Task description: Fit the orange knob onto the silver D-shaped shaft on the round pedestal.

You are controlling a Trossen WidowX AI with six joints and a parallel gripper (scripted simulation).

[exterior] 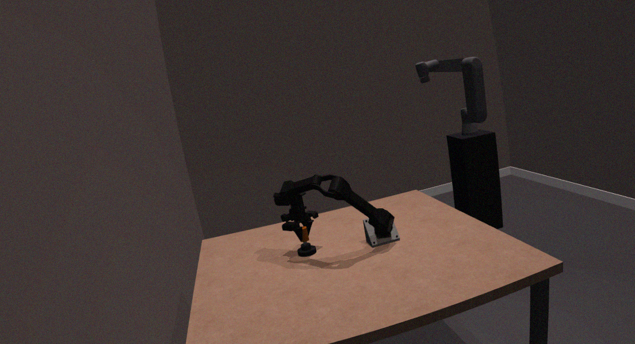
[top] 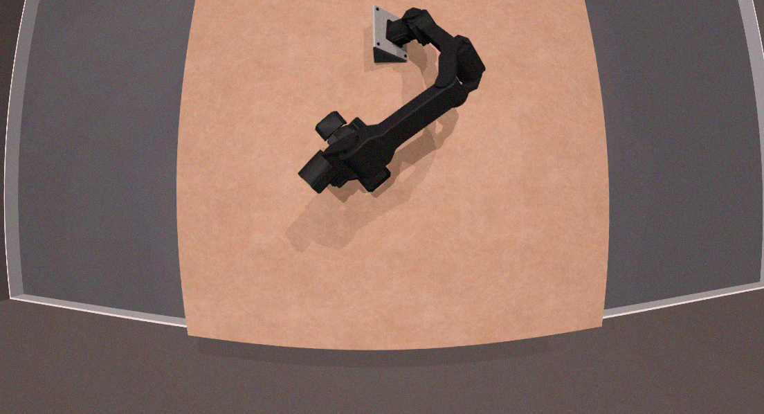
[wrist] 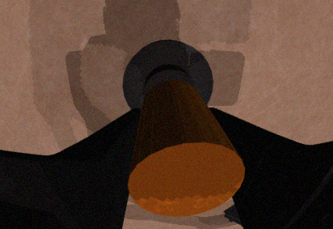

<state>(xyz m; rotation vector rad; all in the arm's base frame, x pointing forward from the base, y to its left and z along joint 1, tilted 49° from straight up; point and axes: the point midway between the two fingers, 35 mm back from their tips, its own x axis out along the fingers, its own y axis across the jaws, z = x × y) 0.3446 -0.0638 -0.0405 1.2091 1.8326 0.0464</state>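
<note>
The round black pedestal is 40 mm below my gripper tip. Also, from my gripper tip: orange knob (40 mm above).
</note>
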